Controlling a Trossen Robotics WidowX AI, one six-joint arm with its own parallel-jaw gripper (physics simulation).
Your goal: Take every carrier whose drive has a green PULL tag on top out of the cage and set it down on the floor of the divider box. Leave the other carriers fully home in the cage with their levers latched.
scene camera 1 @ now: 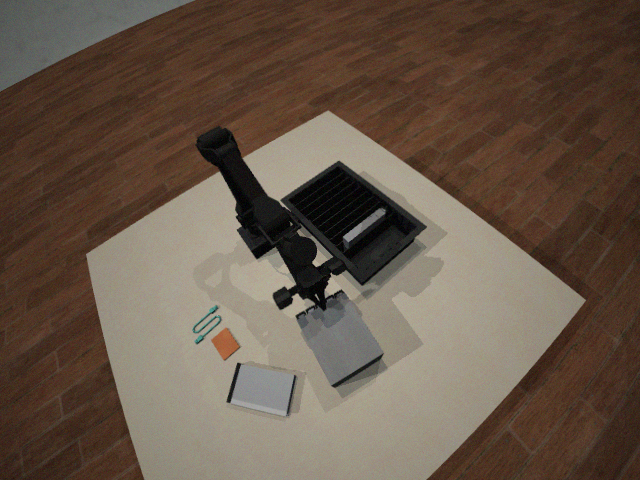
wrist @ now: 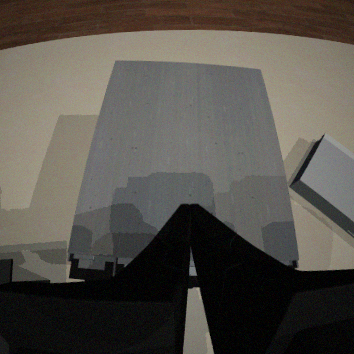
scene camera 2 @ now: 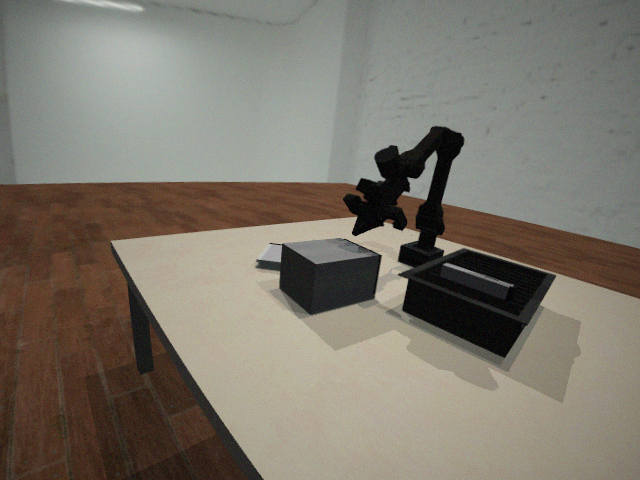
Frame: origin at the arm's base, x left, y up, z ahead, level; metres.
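Where they show: gripper, fingertip midpoint: (scene camera 1: 324, 309) (wrist: 188, 211) (scene camera 2: 353, 234); arm's base, origin of the base link: (scene camera 1: 256, 228) (scene camera 2: 425, 247).
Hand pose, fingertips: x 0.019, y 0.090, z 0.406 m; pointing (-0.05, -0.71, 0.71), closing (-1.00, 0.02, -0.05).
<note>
Things, the pixels of their top centre, and the offset from my fingertips. "pt": a spot on its surface instead. Level surfaces: height alone.
- grey cage, middle of its top: (wrist: 187, 143) (scene camera 2: 332, 248) (scene camera 1: 337, 333) dx -0.007, dy -0.031, dz +0.060 m
- black divider box, middle of its top: (scene camera 2: 486, 274) (scene camera 1: 349, 212) dx +0.257, dy -0.058, dz -0.238 m
- flat grey box with dark ends, middle of its top: (scene camera 1: 260, 388) (scene camera 2: 280, 252) dx -0.257, dy -0.123, dz +0.038 m
- orange square, surface spot: (scene camera 1: 225, 344) pt dx -0.295, dy -0.145, dz -0.134 m
- teal cable, surface spot: (scene camera 1: 213, 309) pt dx -0.282, dy -0.143, dz -0.259 m
- table, its level: dy -0.150 m
The grey cage (scene camera 1: 343, 346) (scene camera 2: 330, 252) (wrist: 185, 125) stands on the table with its carrier side toward the arm. Dark carrier fronts (scene camera 1: 309, 312) (wrist: 92, 271) show in part along that edge; their levers and any tags cannot be made out. My gripper (scene camera 1: 324, 308) (scene camera 2: 355, 234) (wrist: 188, 211) is shut and empty, its tips above the cage's carrier-side edge, hiding the middle fronts in the wrist view. The black divider box (scene camera 1: 382, 194) (scene camera 2: 454, 320) stands beside the arm. A long, light grey, carrier-like block (scene camera 1: 364, 227) (scene camera 2: 478, 281) is inside it. No green tag shows on this block.
A flat grey box with dark ends (scene camera 1: 262, 390) (scene camera 2: 269, 255) (wrist: 330, 175) lies beside the cage. An orange square (scene camera 1: 225, 344) and a teal cable (scene camera 1: 213, 309) lie on the table (scene camera 1: 465, 310) (scene camera 2: 413, 439). Thin dividers fill one side of the divider box.
</note>
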